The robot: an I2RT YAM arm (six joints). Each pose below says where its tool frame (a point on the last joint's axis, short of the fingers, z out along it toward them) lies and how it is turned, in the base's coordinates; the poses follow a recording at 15 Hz.
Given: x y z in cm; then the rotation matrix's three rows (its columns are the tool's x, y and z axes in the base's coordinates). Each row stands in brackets.
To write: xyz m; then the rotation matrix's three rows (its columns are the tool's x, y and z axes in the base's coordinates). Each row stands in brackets. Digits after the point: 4 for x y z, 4 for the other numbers.
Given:
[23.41 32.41 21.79], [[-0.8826 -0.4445 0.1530], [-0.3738 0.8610 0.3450], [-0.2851 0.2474 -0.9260]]
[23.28 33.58 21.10], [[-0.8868 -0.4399 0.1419], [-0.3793 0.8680 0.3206], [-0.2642 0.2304 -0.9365]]
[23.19 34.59 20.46], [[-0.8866 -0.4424 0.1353], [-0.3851 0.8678 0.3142], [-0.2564 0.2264 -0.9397]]
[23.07 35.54 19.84], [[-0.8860 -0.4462 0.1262], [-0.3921 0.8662 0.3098], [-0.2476 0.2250 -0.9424]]
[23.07 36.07 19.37], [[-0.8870 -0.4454 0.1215], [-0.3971 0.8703 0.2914], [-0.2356 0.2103 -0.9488]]
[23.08 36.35 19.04], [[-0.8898 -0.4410 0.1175], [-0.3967 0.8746 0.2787], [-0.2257 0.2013 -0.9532]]
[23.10 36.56 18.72], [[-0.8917 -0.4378 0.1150], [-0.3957 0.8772 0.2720], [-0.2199 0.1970 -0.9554]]
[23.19 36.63 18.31], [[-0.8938 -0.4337 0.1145], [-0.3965 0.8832 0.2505], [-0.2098 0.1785 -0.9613]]
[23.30 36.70 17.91], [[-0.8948 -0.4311 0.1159], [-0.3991 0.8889 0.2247], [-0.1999 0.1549 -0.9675]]
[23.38 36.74 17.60], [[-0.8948 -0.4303 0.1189], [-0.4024 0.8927 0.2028], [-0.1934 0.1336 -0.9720]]
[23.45 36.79 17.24], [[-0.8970 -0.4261 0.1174], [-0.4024 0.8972 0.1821], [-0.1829 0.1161 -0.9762]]
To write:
[0.2341 0.3241 0.2179], [[-0.8826 -0.4445 0.1530], [-0.3738 0.8610 0.3450], [-0.2851 0.2474 -0.9260]]
[0.2328 0.3358 0.2110], [[-0.8868 -0.4399 0.1419], [-0.3793 0.8680 0.3206], [-0.2642 0.2304 -0.9365]]
[0.2319 0.3459 0.2046], [[-0.8866 -0.4424 0.1353], [-0.3851 0.8678 0.3142], [-0.2564 0.2264 -0.9397]]
[0.2307 0.3554 0.1984], [[-0.8860 -0.4462 0.1262], [-0.3921 0.8662 0.3098], [-0.2476 0.2250 -0.9424]]
[0.2307 0.3607 0.1937], [[-0.8870 -0.4454 0.1215], [-0.3971 0.8703 0.2914], [-0.2356 0.2103 -0.9488]]
[0.2308 0.3635 0.1904], [[-0.8898 -0.4410 0.1175], [-0.3967 0.8746 0.2787], [-0.2257 0.2013 -0.9532]]
[0.2310 0.3656 0.1872], [[-0.8917 -0.4378 0.1150], [-0.3957 0.8772 0.2720], [-0.2199 0.1970 -0.9554]]
[0.2319 0.3663 0.1831], [[-0.8938 -0.4337 0.1145], [-0.3965 0.8832 0.2505], [-0.2098 0.1785 -0.9613]]
[0.2330 0.3670 0.1791], [[-0.8948 -0.4311 0.1159], [-0.3991 0.8889 0.2247], [-0.1999 0.1549 -0.9675]]
[0.2338 0.3674 0.1760], [[-0.8948 -0.4303 0.1189], [-0.4024 0.8927 0.2028], [-0.1934 0.1336 -0.9720]]
[0.2345 0.3679 0.1724], [[-0.8970 -0.4261 0.1174], [-0.4024 0.8972 0.1821], [-0.1829 0.1161 -0.9762]]

